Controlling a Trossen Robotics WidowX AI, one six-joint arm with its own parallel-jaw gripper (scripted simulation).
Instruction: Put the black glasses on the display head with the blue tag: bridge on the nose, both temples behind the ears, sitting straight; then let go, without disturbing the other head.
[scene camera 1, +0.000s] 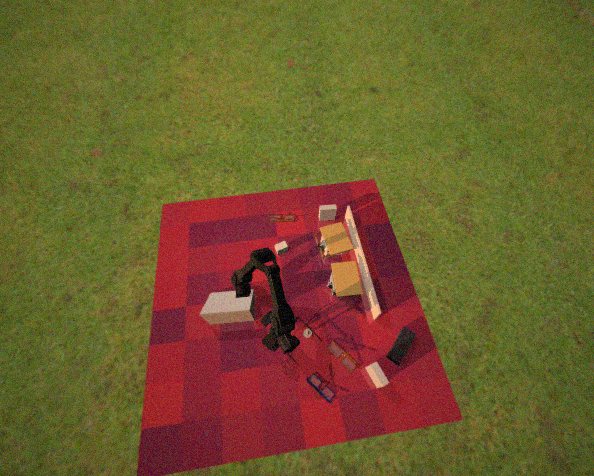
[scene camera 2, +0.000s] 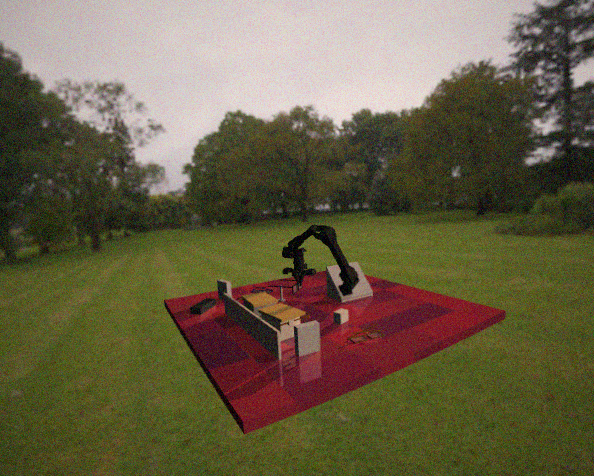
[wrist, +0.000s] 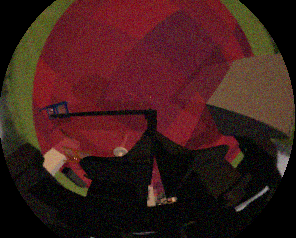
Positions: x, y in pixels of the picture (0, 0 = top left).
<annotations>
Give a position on a low wall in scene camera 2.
269, 337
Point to the gripper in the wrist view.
At 150, 132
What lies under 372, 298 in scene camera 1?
A low wall.
</annotations>
